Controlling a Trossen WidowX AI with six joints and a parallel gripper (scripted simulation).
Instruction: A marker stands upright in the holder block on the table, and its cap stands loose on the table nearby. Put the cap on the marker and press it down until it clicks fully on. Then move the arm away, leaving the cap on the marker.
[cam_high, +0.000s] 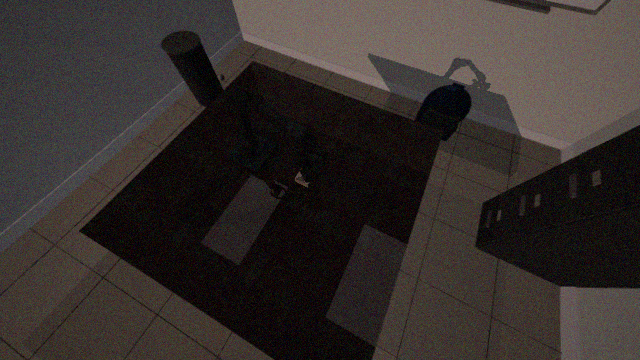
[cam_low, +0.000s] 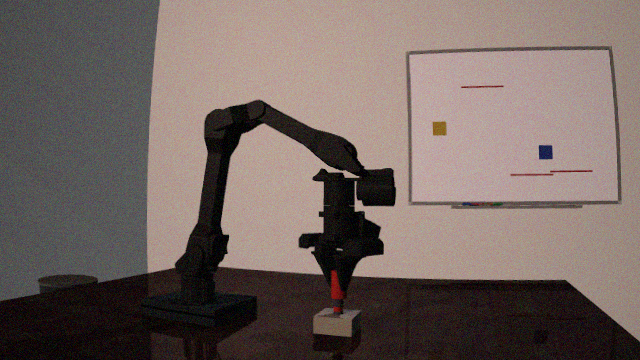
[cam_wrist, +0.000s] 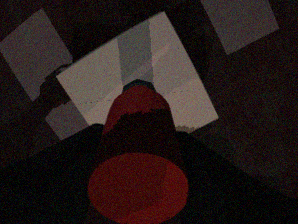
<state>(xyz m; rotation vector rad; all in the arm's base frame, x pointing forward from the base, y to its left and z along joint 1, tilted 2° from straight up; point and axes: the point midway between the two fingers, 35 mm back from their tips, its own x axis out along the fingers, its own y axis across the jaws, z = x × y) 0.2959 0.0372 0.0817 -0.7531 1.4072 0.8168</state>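
My gripper tip is now 10 mm below the red cap. From my gripper tip the other things lie so: pale holder block 60 mm below.
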